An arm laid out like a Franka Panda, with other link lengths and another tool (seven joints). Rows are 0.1 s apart.
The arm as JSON. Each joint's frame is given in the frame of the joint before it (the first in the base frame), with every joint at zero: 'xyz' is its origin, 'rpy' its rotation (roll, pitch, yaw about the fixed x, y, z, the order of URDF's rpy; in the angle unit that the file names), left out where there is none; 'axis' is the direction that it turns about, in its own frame. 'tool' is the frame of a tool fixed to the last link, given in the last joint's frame.
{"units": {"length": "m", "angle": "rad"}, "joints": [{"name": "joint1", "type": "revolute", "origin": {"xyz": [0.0, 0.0, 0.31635]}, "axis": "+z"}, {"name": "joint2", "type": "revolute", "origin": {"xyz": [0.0, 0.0, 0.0]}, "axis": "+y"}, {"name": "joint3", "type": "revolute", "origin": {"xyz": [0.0, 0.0, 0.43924]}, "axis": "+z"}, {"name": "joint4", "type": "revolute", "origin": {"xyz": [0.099, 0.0, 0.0]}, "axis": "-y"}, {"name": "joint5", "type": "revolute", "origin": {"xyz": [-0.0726, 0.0, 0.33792]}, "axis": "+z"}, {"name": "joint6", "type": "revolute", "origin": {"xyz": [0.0, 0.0, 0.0]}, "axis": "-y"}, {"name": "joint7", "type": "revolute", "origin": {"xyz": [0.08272, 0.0, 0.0]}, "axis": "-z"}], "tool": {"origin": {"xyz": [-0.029, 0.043, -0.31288], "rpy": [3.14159, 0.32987, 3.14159]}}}
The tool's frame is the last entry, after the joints.
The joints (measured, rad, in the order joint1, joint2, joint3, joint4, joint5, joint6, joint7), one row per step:
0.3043 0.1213 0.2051 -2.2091 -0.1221 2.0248 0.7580
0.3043 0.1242 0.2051 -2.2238 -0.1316 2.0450 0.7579
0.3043 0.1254 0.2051 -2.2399 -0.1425 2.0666 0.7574
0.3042 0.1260 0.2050 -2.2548 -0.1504 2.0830 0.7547
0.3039 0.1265 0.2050 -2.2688 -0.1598 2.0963 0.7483
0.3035 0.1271 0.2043 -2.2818 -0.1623 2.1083 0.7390
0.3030 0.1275 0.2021 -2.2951 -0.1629 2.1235 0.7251
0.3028 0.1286 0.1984 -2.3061 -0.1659 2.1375 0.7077
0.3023 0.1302 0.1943 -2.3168 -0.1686 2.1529 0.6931
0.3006 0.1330 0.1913 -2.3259 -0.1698 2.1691 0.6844
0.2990 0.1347 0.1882 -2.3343 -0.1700 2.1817 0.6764
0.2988 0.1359 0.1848 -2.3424 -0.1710 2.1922 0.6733
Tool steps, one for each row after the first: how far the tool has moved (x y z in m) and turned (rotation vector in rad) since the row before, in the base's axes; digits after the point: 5 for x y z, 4 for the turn. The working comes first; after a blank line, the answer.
Tool pose at each row, in the base's axes (x y z in m, rotation vector in rad; the steps are taken from these numbers as rounded here):
0.36994 0.23279 0.23293 0.1993 2.9798 -0.3990
0.36954 0.23076 0.22719 0.1872 2.9745 -0.4009
0.36903 0.22842 0.22182 0.1727 2.9674 -0.4020
0.36725 0.22600 0.21721 0.1584 2.9645 -0.4037
0.36500 0.22281 0.21300 0.1370 2.9632 -0.4072
0.36213 0.22070 0.20922 0.1203 2.9662 -0.4053
0.35989 0.21881 0.20553 0.1015 2.9692 -0.3977
0.35864 0.21622 0.20221 0.0771 2.9712 -0.3905
0.35803 0.21382 0.19875 0.0582 2.9719 -0.3828
0.35835 0.21234 0.19520 0.0498 2.9715 -0.3747
0.35809 0.21060 0.19233 0.0436 2.9724 -0.3685
0.35749 0.20891 0.18969 0.0420 2.9726 -0.3661

-0.00040 -0.00203 -0.00574 -0.0026 -0.0045 0.0083
-0.00051 -0.00234 -0.00537 -0.0025 -0.0063 0.0102
-0.00178 -0.00242 -0.00461 -0.0022 -0.0020 0.0096
-0.00225 -0.00319 -0.00421 -0.0035 0.0002 0.0141
-0.00287 -0.00211 -0.00378 0.0008 0.0035 0.0109
-0.00224 -0.00189 -0.00369 0.0044 0.0028 0.0126
-0.00125 -0.00259 -0.00332 0.0038 0.0024 0.0164
-0.00061 -0.00240 -0.00346 0.0042 0.0009 0.0129
0.00032 -0.00148 -0.00355 0.0049 -0.0009 0.0061
-0.00026 -0.00174 -0.00287 0.0039 0.0005 0.0044
-0.00060 -0.00169 -0.00264 0.0015 0.0000 0.0012

